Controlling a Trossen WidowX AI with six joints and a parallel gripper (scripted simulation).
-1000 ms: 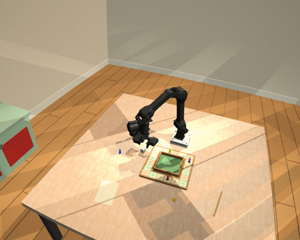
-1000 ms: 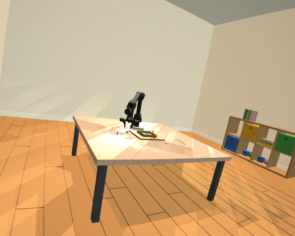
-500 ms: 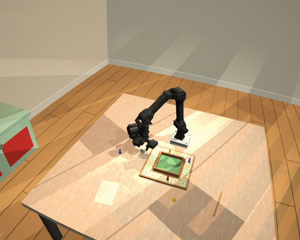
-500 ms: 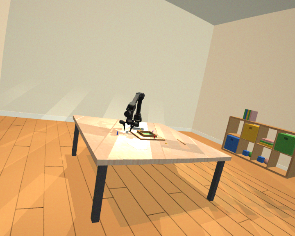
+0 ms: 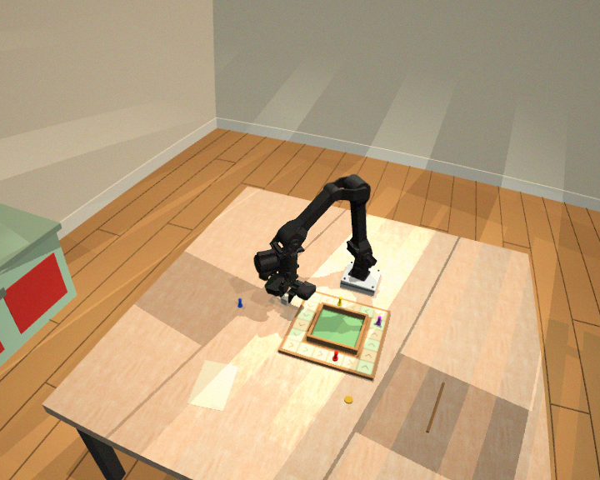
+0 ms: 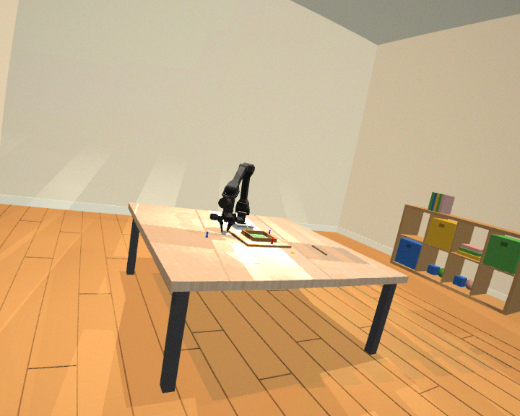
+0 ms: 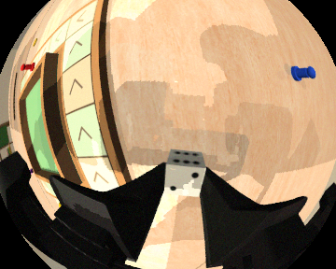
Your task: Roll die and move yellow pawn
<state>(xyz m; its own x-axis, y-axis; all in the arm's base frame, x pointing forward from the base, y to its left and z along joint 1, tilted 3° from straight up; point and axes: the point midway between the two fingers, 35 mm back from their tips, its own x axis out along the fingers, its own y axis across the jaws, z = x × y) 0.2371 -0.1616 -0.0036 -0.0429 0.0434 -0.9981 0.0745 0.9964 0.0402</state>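
Right now the yellow pawn is 7 cm behind my gripper tip, 16 cm to the left of it and 2 cm above it. Round my gripper tip: blue pawn (9 cm ahead, 12 cm to the right, 1 cm above); then white die (right at my gripper tip); then green tray (3 cm ahead, 20 cm to the left).
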